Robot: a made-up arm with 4 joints. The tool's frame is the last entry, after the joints.
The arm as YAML. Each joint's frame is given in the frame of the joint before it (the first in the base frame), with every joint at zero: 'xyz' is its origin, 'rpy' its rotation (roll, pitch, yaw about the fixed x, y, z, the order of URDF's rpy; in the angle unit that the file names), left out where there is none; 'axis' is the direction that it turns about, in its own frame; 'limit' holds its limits. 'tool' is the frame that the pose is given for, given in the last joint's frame.
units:
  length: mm
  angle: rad
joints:
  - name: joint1
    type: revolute
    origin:
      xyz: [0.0, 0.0, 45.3]
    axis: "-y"
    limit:
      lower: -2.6
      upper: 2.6
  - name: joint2
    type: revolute
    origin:
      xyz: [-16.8, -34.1, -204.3]
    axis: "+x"
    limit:
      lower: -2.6
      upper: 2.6
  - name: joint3
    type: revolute
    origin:
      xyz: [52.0, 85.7, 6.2]
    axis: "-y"
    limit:
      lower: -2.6
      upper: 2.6
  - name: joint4
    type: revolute
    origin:
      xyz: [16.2, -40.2, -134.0]
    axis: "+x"
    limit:
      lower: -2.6
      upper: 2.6
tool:
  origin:
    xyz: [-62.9, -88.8, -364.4]
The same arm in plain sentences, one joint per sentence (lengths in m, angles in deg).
The arm has four revolute joints in a row. What follows holds with every joint at zero, and every direction is one of the base frame's.
The first joint sits 0.0453 m along +z from the base frame's origin and rotates about -y, from -148.97 to 148.97 deg.
The second joint sits 0.0168 m along -x and 0.0341 m along -y and 0.2043 m along -z from the first joint and rotates about +x, from -148.97 to 148.97 deg.
The third joint sits 0.0520 m along +x and 0.0857 m along +y and 0.0062 m along +z from the second joint and rotates about -y, from -148.97 to 148.97 deg.
The fourth joint sits 0.0162 m along +x and 0.0402 m along -y and 0.1340 m along -z from the third joint and rotates about +x, from -148.97 to 148.97 deg.
The tool frame, which is the frame that the pose is given for, sits 0.0629 m along -x and 0.0888 m along -y and 0.3644 m along -z from the fourth joint; its axes are parallel to the base frame's.

